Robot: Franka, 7 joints.
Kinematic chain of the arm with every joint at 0, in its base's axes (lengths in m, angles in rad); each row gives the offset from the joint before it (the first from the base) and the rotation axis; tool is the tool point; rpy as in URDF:
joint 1: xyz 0 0 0.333 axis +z
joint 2: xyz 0 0 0 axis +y
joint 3: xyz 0 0 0.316 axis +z
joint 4: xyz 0.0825 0 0 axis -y
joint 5: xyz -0.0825 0 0.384 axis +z
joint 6: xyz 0 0 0 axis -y
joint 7: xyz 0.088 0 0 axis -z
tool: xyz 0 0 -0.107 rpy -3.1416 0 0
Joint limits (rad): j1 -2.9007..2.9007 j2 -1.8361..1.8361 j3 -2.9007..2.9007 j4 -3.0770..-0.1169 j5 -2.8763..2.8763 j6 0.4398..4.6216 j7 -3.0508..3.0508
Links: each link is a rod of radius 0.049 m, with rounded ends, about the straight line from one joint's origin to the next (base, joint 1, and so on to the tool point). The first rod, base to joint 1, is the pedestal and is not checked.
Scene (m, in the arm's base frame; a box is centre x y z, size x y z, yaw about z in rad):
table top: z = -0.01
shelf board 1: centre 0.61 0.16 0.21 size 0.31 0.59 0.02 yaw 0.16
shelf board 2: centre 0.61 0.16 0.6 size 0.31 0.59 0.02 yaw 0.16
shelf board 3: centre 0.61 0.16 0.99 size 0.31 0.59 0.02 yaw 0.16
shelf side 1: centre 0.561 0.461 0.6 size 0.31 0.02 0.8 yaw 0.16
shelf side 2: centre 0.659 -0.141 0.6 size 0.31 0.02 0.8 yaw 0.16
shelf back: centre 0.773 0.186 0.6 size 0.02 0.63 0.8 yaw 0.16
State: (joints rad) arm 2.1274 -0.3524 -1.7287 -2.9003 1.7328 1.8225 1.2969
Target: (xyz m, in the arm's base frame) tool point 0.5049 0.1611 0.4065
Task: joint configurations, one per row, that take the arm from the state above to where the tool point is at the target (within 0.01 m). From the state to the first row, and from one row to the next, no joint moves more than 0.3 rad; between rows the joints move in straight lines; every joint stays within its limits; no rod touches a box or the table.
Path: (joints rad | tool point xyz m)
1: 2.0595 -0.3538 -1.7287 -2.6941 1.7663 1.7965 1.2969 | 0.3241 0.2289 0.2595
2: 1.9916 -0.3552 -1.7288 -2.4879 1.7997 1.7706 1.2969 | 0.4232 0.2055 0.3257
3: 1.9237 -0.3566 -1.7288 -2.2817 1.8332 1.7446 1.2969 | 0.5049 0.1611 0.4065

